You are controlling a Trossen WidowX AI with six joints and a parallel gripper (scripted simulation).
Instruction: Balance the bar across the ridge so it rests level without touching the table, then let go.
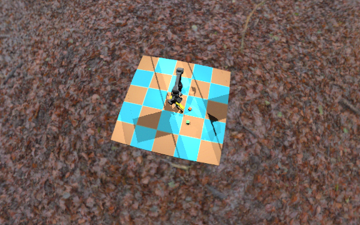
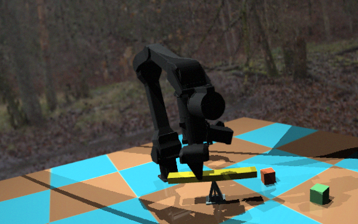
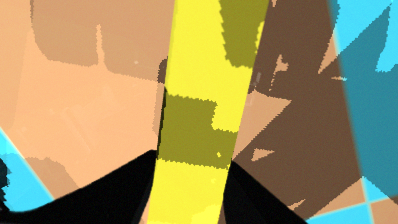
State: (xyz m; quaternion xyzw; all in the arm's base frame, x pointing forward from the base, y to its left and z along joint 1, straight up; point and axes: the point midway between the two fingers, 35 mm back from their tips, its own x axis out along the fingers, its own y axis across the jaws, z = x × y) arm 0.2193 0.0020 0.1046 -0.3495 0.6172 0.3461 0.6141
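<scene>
My gripper tip is 3 cm to the right of the yellow bar and 2 cm short of it. Also, from my gripper tip: red cube (19 cm to the left, 5 cm below, 3 cm ahead); green cube (20 cm to the left, 20 cm ahead, 5 cm below).
</scene>
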